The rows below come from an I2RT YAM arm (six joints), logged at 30 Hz.
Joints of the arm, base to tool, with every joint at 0 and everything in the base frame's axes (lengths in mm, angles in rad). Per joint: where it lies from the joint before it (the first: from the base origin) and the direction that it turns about. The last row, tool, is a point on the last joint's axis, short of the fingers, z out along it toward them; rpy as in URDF.
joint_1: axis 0 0 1 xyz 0 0 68
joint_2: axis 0 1 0 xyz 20 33.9 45.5
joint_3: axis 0 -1 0 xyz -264 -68.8 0
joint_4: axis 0 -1 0 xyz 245 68.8 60
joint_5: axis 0 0 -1 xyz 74 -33.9 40.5
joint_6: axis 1 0 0 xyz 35.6 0 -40.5
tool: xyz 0 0 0 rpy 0 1.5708 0
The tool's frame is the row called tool.
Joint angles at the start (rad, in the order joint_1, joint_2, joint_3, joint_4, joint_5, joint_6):
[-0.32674 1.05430 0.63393 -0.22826 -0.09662 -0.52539]
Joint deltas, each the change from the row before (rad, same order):
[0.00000 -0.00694 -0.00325 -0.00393 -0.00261 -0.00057]
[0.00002 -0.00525 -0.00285 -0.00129 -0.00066 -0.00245]
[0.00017 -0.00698 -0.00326 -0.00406 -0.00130 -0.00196]
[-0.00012 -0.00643 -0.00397 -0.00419 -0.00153 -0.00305]
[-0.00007 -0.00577 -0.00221 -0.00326 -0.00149 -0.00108]
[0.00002 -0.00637 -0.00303 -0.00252 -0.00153 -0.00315]
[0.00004 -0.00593 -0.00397 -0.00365 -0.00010 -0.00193]
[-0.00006 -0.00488 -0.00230 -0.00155 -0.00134 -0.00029]
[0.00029 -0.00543 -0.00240 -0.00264 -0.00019 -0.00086]
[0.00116 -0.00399 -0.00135 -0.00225 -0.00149 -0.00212]
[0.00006 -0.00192 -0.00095 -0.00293 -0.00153 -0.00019]
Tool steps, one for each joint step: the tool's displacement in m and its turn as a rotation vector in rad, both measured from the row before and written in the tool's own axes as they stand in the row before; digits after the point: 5 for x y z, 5 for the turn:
[0.00066 0.00062 -0.00113 -0.00238 -0.00110 -0.00055]
[0.00048 0.00040 -0.00081 -0.00003 -0.00129 -0.00257]
[0.00068 0.00063 -0.00112 -0.00142 -0.00042 -0.00203]
[0.00098 0.00072 -0.00092 -0.00211 0.00075 -0.00280]
[0.00044 0.00042 -0.00097 -0.00108 -0.00099 -0.00107]
[0.00055 0.00051 -0.00100 -0.00091 -0.00149 -0.00325]
[0.00099 0.00070 -0.00079 -0.00098 0.00138 -0.00178]
[0.00039 0.00037 -0.00076 -0.00058 -0.00155 -0.00036]
[0.00046 0.00046 -0.00085 -0.00017 -0.00053 -0.00108]
[0.00012 0.00051 -0.00065 -0.00191 -0.00151 -0.00286]
[0.00036 0.00033 -0.00029 -0.00236 0.00086 -0.00001]

